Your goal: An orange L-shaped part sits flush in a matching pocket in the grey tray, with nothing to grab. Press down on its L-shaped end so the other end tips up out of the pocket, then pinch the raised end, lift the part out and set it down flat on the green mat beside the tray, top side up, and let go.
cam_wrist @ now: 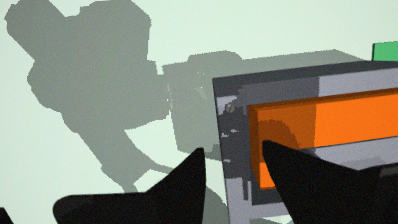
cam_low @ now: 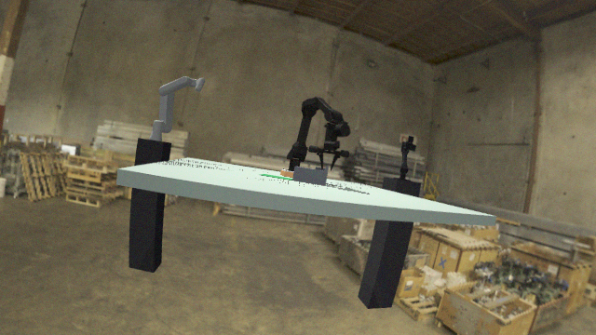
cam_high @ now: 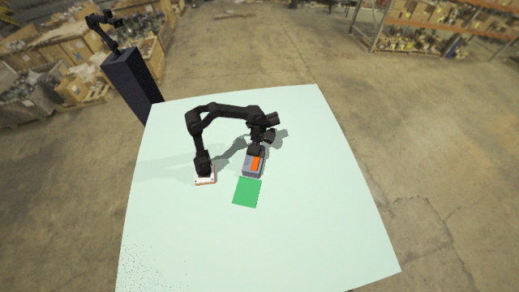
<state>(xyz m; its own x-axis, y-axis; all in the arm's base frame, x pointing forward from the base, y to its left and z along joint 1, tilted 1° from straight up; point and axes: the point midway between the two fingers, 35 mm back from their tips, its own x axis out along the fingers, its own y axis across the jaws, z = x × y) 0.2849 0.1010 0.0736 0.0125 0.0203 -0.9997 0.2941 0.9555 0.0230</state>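
My gripper tip is now 5 cm to the left of the orange L-shaped part, 2 cm past it and 2 cm above it. The rest, counted from my gripper tip: green mat 21 cm to the right, 8 cm below, 7 cm behind.
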